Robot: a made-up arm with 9 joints.
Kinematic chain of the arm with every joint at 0, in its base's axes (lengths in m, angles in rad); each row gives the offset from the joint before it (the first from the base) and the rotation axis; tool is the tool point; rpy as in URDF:
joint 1: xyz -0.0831 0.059 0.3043 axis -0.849 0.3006 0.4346
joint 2: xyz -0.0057 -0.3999 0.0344 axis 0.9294 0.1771 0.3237
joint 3: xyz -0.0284 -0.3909 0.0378 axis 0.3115 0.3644 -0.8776
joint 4: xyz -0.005 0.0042 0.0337 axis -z
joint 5: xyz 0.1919 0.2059 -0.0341 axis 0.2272 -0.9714 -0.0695
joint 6: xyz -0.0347 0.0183 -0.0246 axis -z
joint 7: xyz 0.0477 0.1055 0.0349 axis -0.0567 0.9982 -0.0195
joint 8: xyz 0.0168 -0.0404 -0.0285 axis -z
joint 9: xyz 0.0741 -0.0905 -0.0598 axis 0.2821 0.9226 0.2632
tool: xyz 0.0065 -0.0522 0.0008 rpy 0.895 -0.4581 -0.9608
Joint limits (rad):
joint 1: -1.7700..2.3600
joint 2: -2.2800..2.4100
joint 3: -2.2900..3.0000
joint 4: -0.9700..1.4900
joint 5: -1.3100..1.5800
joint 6: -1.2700..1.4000
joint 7: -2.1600..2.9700
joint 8: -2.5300..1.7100
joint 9: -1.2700..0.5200
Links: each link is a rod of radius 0.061 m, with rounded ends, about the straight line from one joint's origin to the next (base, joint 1, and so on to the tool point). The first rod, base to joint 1, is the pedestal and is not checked.
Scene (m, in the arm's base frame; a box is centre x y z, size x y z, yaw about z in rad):
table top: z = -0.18
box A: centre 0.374 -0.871 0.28 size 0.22 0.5 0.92 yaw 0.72
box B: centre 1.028 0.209 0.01 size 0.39 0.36 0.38 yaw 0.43
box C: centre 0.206 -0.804 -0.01 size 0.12 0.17 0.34 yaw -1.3
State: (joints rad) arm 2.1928 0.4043 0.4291 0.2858 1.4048 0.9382 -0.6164 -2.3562 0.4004
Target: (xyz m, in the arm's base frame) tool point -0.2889 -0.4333 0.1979
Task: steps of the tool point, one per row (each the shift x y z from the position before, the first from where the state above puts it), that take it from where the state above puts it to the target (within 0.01 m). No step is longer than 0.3 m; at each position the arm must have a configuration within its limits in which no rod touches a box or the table.
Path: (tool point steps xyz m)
1: 0.0637 -0.2515 0.1044
2: -0.0179 -0.2618 0.0089
3: -0.0816 -0.2113 -0.0821
4: -0.1157 -0.1181 -0.1421
5: -0.1191 -0.0107 -0.1560
6: -0.1213 -0.0094 -0.1167
7: -0.1981 -0.0305 -0.0378
8: -0.2305 -0.0233 0.0705
9: -0.2114 0.0223 0.1723

